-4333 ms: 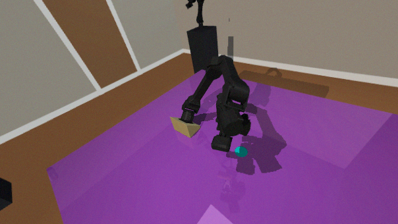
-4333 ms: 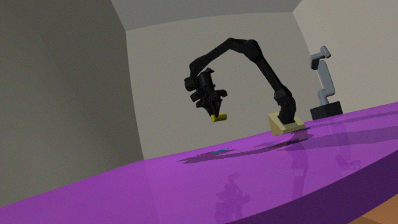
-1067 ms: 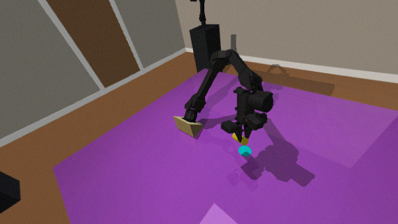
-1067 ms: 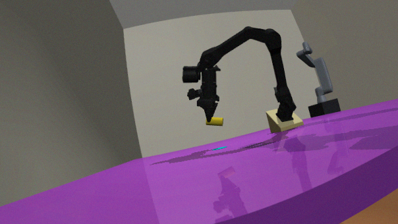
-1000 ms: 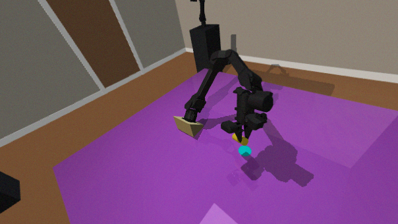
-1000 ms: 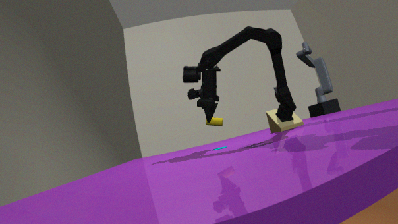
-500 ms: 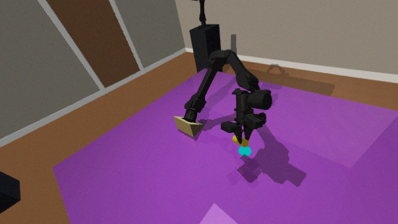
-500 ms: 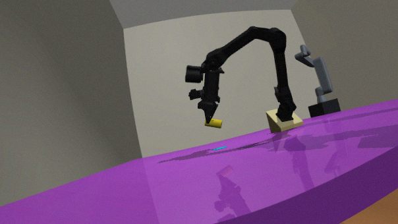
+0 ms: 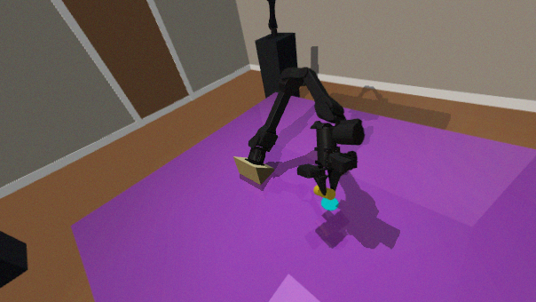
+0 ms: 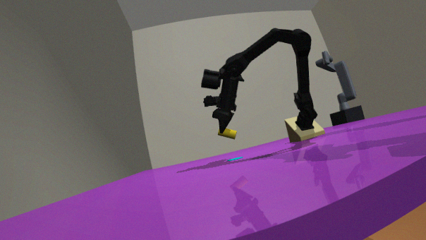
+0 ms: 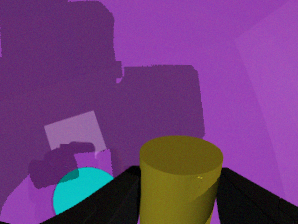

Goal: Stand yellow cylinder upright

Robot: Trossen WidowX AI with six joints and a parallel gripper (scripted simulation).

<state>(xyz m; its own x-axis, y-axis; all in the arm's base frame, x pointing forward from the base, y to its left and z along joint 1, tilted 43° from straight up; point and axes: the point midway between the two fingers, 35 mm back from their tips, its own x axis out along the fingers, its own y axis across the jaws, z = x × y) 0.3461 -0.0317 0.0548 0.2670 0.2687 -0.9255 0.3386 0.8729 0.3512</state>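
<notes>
The cyan circle lies 110 mm below my gripper tip, 40 mm to the left of it and 20 mm behind it. Round my gripper tip: yellow cylinder (20 mm behind, 10 mm below).
</notes>
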